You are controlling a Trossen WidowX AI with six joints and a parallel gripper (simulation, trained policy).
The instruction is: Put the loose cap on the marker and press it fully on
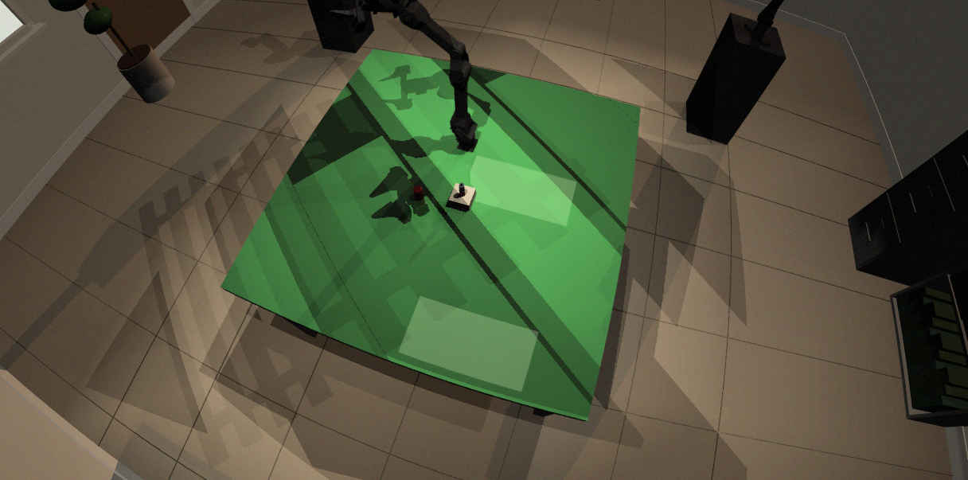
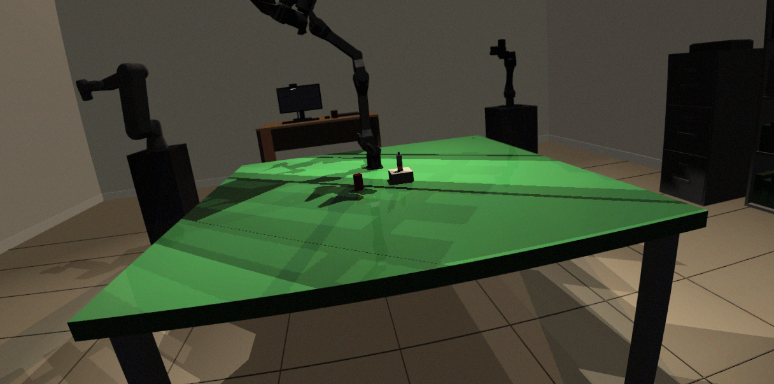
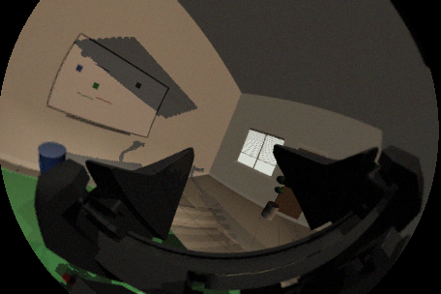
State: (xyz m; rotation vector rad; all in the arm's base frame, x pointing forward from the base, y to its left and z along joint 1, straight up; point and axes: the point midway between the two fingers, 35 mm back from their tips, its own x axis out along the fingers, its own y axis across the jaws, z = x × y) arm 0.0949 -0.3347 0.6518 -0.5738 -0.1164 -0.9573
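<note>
Now: the red cap 160 mm ahead of my gripper tip, 270 mm to the left of it and 640 mm below it. From my gripper tip the other things lie so: pale holder block 130 mm ahead, 420 mm to the left, 650 mm below.
</note>
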